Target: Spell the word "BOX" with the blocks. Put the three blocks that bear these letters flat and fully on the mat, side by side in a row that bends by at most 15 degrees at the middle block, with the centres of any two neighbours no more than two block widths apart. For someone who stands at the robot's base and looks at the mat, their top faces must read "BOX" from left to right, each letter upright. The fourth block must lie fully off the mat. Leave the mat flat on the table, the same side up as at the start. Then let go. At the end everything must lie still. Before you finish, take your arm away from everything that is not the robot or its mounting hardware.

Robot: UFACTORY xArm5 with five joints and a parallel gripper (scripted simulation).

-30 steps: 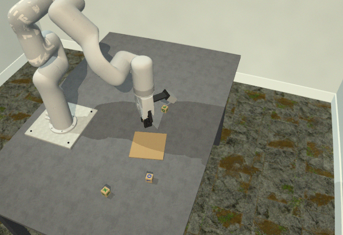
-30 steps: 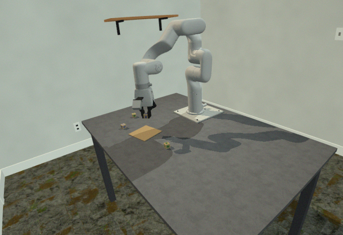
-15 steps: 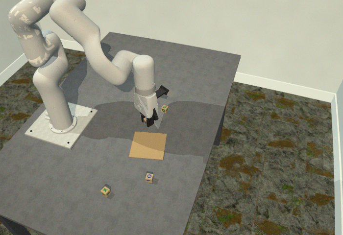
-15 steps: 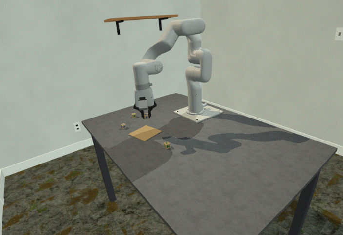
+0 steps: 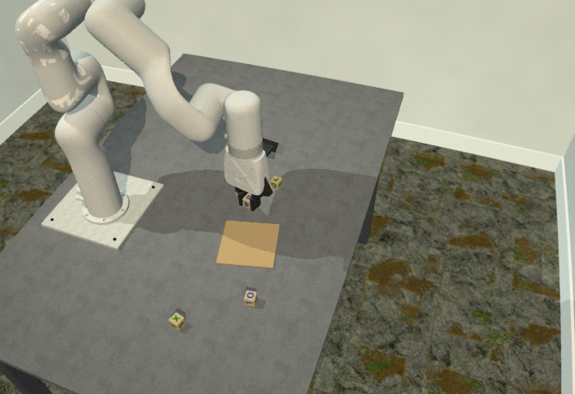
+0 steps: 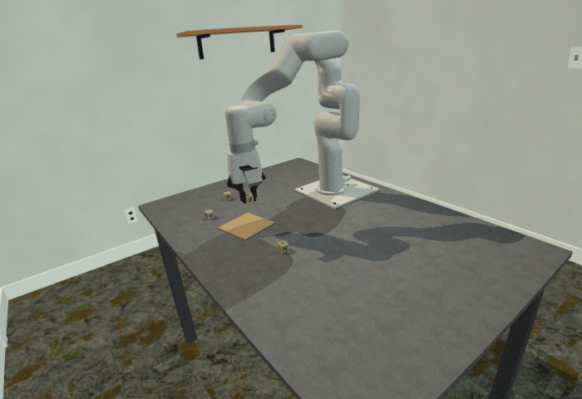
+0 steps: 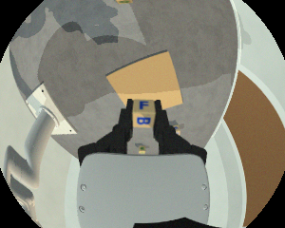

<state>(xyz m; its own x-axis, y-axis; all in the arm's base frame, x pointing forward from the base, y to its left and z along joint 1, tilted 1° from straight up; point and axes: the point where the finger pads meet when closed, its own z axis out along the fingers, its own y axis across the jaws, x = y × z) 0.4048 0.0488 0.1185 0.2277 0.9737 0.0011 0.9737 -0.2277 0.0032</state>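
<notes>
My gripper is now 120 mm above the tan mat and 40 mm to the left of it. From my hand the other things lie so: X block (300 mm to the right, 110 mm below, 60 mm behind); then B block (10 mm below); then O block (190 mm to the right, 110 mm below, 70 mm ahead).
</notes>
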